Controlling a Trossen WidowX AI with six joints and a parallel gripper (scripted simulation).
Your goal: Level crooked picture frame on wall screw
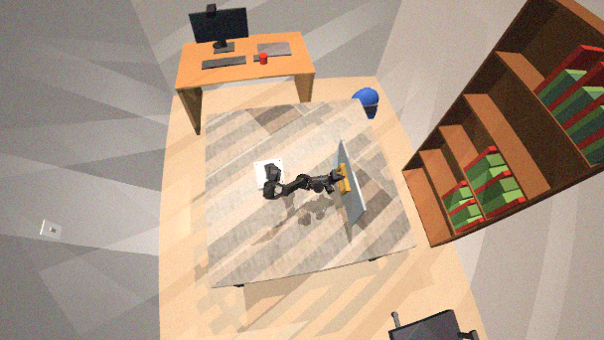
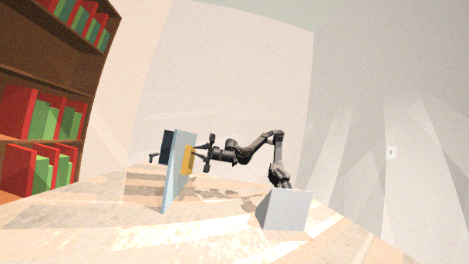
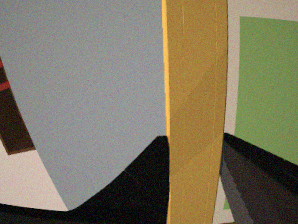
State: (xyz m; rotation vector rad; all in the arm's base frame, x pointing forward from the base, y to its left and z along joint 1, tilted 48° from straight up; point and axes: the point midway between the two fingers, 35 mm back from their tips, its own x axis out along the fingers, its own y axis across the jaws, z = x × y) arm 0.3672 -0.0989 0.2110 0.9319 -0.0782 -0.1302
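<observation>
The picture frame is 5 cm below my gripper tip, 1 cm to the left of it and 1 cm ahead of it. Round my gripper tip: wall panel (7 cm below, 2 cm ahead, 1 cm to the right).
</observation>
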